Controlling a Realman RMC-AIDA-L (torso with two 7-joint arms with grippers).
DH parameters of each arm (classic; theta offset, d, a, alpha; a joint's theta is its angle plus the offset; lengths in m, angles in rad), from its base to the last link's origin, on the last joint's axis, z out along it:
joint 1: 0 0.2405 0 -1.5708
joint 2: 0 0 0 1.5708
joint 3: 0 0.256 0 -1.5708
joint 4: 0 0 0 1.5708
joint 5: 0 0.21 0 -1.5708
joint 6: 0 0 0 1.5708
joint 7: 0 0.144 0 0
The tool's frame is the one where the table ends.
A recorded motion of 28 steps. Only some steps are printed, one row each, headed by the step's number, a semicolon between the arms.
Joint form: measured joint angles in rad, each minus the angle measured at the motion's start. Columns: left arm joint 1, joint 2, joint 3, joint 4, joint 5, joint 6, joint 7; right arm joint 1, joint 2, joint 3, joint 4, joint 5, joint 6, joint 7.
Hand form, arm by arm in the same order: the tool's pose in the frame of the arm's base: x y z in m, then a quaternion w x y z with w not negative. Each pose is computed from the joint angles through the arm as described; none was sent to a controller.
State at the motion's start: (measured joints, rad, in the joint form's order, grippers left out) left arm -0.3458 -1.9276 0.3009 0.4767 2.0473 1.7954 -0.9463; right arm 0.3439 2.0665 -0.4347 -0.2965 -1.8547 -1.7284 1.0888
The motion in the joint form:
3: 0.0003 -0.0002 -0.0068 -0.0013 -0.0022 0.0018 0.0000; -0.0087 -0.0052 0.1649 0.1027 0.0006 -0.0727 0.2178
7: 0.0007 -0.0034 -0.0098 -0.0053 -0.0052 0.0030 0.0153; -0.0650 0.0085 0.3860 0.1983 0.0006 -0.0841 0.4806
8: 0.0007 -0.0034 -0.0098 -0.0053 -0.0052 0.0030 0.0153; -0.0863 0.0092 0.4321 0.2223 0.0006 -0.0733 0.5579
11: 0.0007 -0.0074 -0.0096 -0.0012 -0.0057 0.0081 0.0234; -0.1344 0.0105 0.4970 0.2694 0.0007 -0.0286 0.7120
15: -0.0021 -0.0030 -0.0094 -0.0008 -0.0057 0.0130 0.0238; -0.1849 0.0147 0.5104 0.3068 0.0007 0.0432 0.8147
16: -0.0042 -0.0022 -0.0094 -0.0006 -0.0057 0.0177 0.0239; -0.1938 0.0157 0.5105 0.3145 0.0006 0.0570 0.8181
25: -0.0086 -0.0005 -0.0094 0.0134 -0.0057 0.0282 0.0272; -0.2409 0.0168 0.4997 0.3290 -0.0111 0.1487 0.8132
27: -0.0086 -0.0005 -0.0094 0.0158 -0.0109 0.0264 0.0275; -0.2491 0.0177 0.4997 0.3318 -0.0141 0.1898 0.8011
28: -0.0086 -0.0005 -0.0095 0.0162 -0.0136 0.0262 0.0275; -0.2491 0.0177 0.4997 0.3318 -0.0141 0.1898 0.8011
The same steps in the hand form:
3: -0.3437 0.2582 0.0735 0.25966 -0.90542 -0.14883 -0.30108; 0.3042 0.2421 -0.0009 0.15655 -0.74286 0.38709 0.52326
7: -0.3431 0.2578 0.0722 0.26242 -0.90473 -0.14345 -0.30335; 0.3160 0.2289 0.0059 0.14090 -0.58878 0.50046 0.61889
8: -0.3431 0.2578 0.0722 0.26242 -0.90473 -0.14345 -0.30335; 0.3220 0.2239 0.0068 0.13385 -0.54359 0.53050 0.63653
11: -0.3419 0.2575 0.0713 0.26210 -0.90532 -0.13816 -0.30433; 0.3357 0.2122 0.0042 0.11642 -0.45093 0.59153 0.65818
15: -0.3413 0.2583 0.0732 0.26112 -0.90611 -0.13483 -0.30432; 0.3496 0.1980 -0.0064 0.10886 -0.37726 0.64643 0.65418
16: -0.3404 0.2586 0.0736 0.25953 -0.90641 -0.13269 -0.30573; 0.3517 0.1953 -0.0089 0.11139 -0.36848 0.65345 0.65178
25: -0.3385 0.2602 0.0768 0.25924 -0.90849 -0.12262 -0.30398; 0.3678 0.1794 -0.0211 0.14147 -0.34051 0.69189 0.62075
27: -0.3385 0.2609 0.0778 0.26219 -0.90778 -0.12148 -0.30402; 0.3735 0.1767 -0.0254 0.15665 -0.33469 0.70304 0.60760
28: -0.3384 0.2611 0.0781 0.26333 -0.90731 -0.12107 -0.30460; 0.3735 0.1767 -0.0254 0.15665 -0.33469 0.70304 0.60760

